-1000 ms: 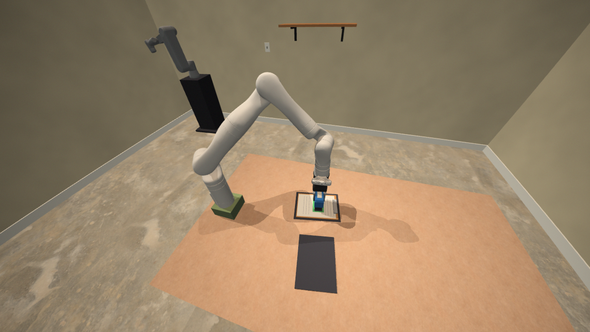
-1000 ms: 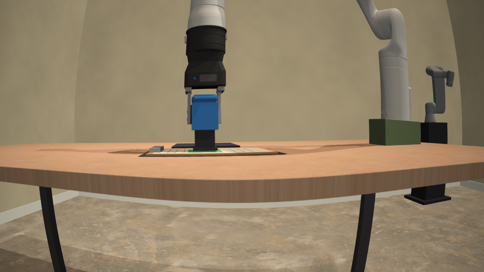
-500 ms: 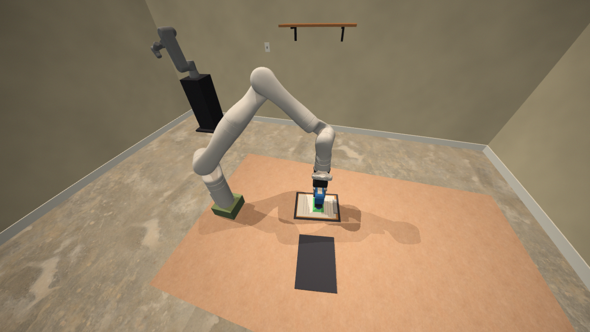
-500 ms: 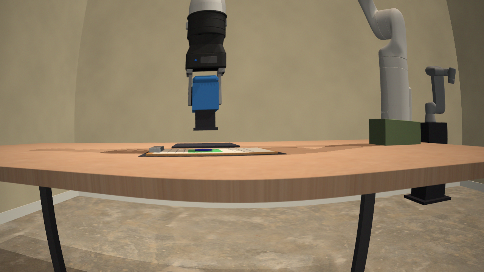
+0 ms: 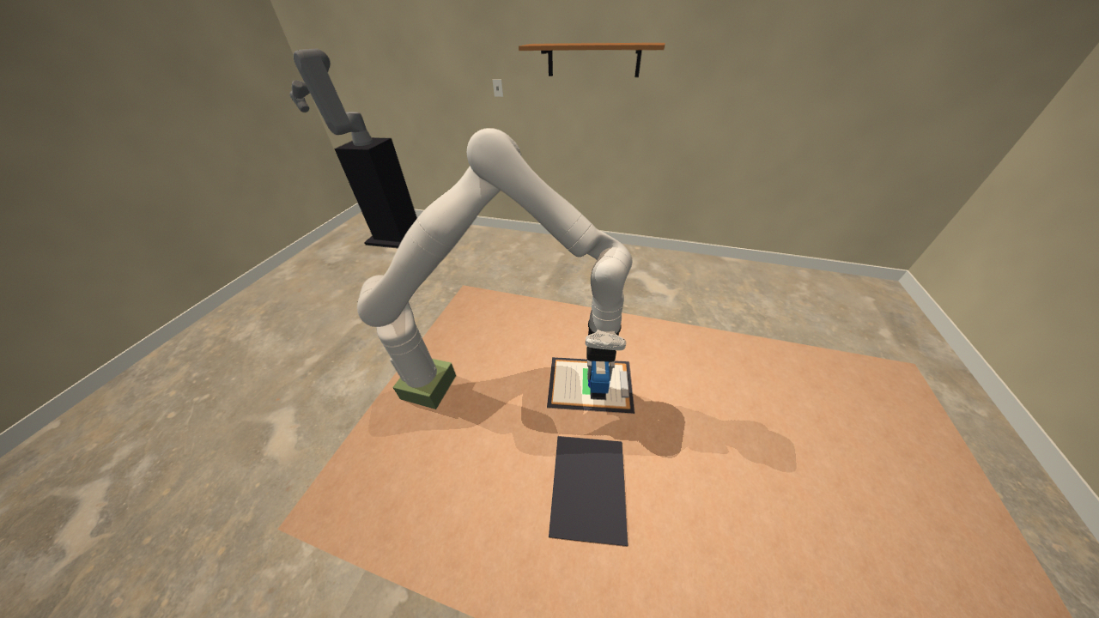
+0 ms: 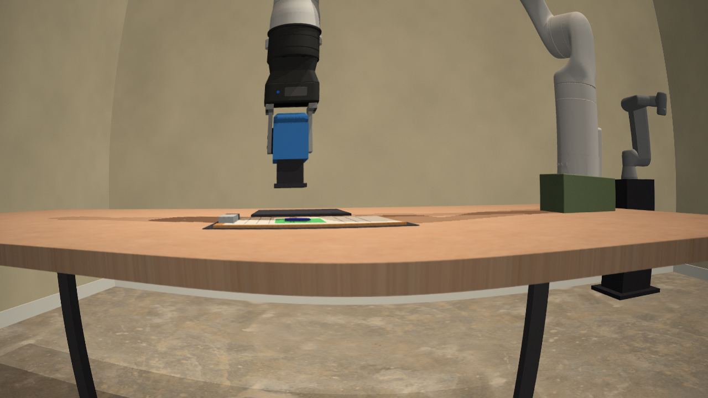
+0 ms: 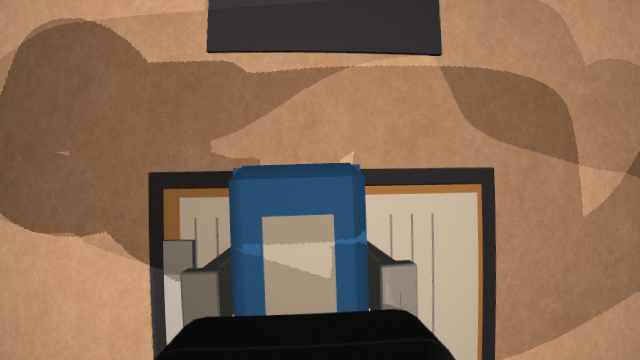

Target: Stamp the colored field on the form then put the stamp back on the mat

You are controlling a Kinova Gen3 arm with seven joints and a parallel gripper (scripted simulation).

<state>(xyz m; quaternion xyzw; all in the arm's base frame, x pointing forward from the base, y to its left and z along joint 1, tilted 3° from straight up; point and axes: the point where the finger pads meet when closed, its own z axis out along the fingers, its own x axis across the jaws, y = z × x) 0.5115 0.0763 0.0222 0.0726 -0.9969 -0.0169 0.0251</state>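
The dark mat is 25 cm to the right of my hand, 11 cm below it and 1 cm ahead of it. The rest, counted from my hand: form: 11 cm below, 4 cm to the left, 1 cm behind; blue stamp: 2 cm below; black base: 5 cm below.
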